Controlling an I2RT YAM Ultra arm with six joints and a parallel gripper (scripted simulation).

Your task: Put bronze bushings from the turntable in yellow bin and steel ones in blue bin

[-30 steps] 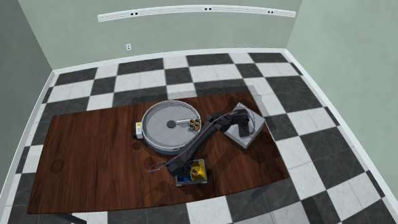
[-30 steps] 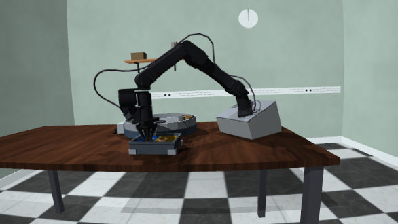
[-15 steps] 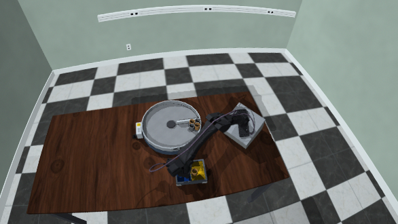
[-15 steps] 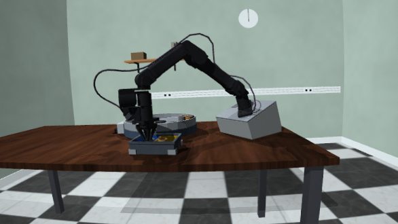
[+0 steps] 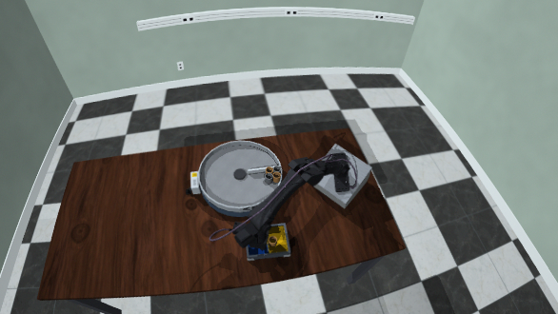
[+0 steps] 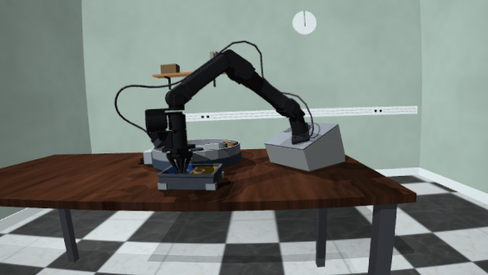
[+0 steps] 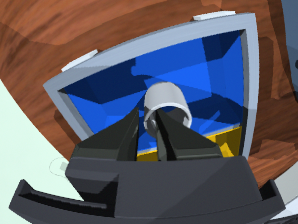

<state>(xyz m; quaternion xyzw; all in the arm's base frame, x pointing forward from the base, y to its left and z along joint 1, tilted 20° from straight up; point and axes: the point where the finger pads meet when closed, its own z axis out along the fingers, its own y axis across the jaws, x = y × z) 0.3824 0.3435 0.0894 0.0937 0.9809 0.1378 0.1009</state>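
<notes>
The blue bin is 20 mm below my hand, 10 mm to the right of it and 10 mm ahead of it. Round my hand: grey turntable (370 mm to the right, 120 mm ahead, 10 mm above); then yellow bin (70 mm behind, 30 mm to the right, 20 mm below); then bin tray (30 mm behind, 20 mm to the right, 20 mm below).
</notes>
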